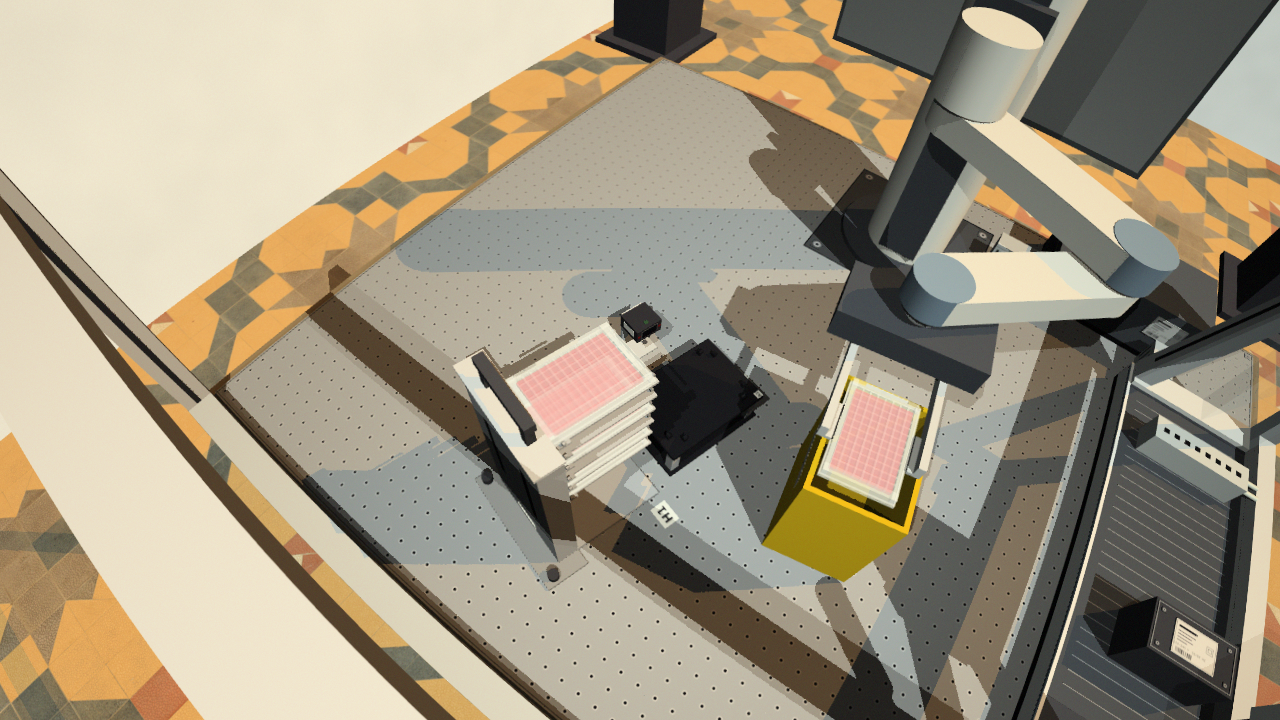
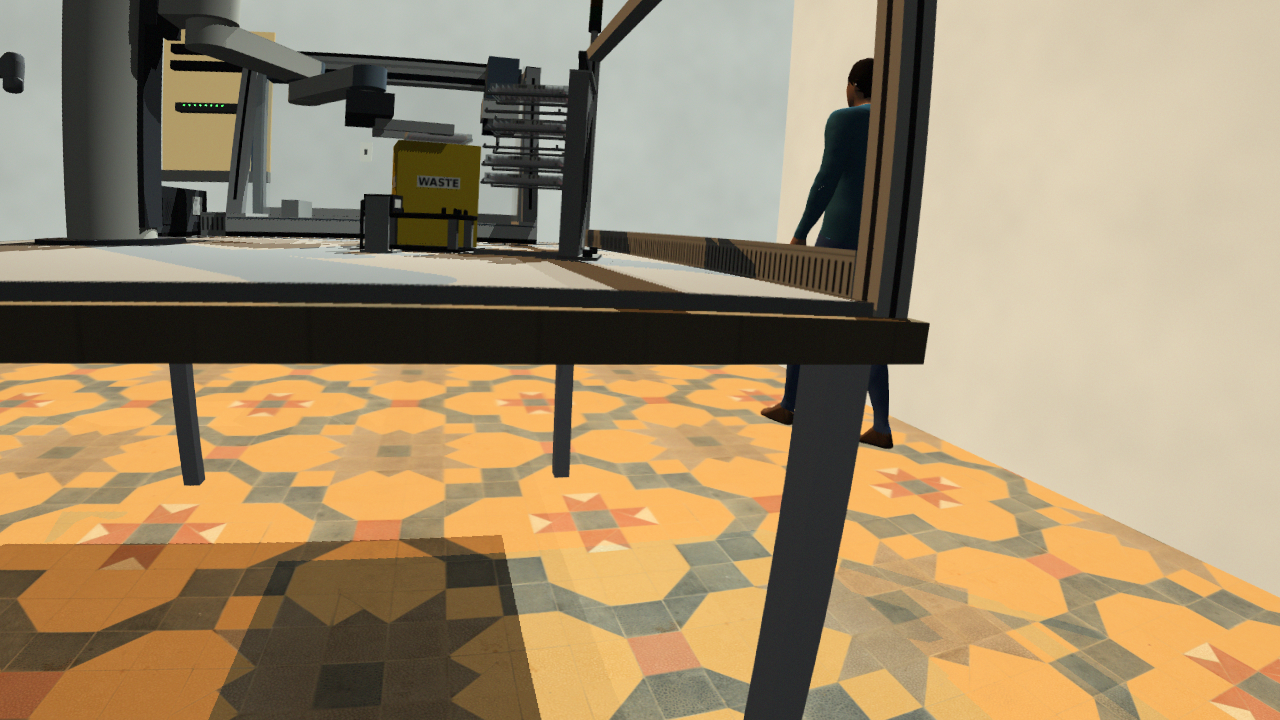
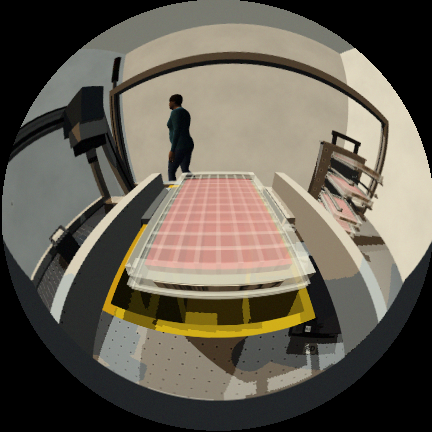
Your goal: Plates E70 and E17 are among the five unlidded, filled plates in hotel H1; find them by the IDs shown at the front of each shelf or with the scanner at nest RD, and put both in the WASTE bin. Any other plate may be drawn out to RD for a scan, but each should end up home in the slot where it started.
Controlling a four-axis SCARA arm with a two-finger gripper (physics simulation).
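Frame: origin at the arm's base, x ahead, y left, z up, level; millimetres.
Where they show: gripper, fingertip midpoint: (image 1: 870,452) (image 2: 449,133) (image 3: 217,180); arm's base at its link origin: (image 1: 901,244).
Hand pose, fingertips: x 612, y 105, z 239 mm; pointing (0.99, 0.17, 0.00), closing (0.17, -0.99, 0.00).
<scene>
Each offset is from my fingertips to the top centre of the thing. "spot": to the spot under its first point.
My gripper (image 1: 872,445) (image 3: 217,180) is shut on a pink-filled, unlidded plate @(dx -23, dy -4, dz -4 mm) (image 1: 866,428) (image 2: 452,137) (image 3: 215,235), held level by its long sides just above the open top of the yellow WASTE bin @(dx -25, dy +5, dz -26 mm) (image 1: 836,534) (image 2: 436,210) (image 3: 215,332). No ID is readable on this plate. Hotel H1 (image 1: 542,454) (image 2: 575,170) (image 3: 321,167) stands apart from it, with a pink-filled plate @(dx +132, dy -277, dz +42 mm) (image 1: 583,380) on top and more shelves below. Their front IDs are not readable here. The black RD nest @(dx -37, dy -228, dz -156 mm) (image 1: 707,402) lies between hotel and bin, with no plate on it.
A small black device @(dx -88, dy -354, dz -143 mm) (image 1: 640,321) stands beside the nest. An H1 tag @(dx +106, dy -167, dz -226 mm) (image 1: 664,514) lies on the perforated table. The arm's column (image 1: 926,188) (image 2: 100,125) stands behind the bin. A black box with a label @(spot: dx -86, dy +450, dz -106 mm) (image 1: 1181,635) is at the right. A person (image 2: 845,170) (image 3: 180,132) stands outside the frame.
</scene>
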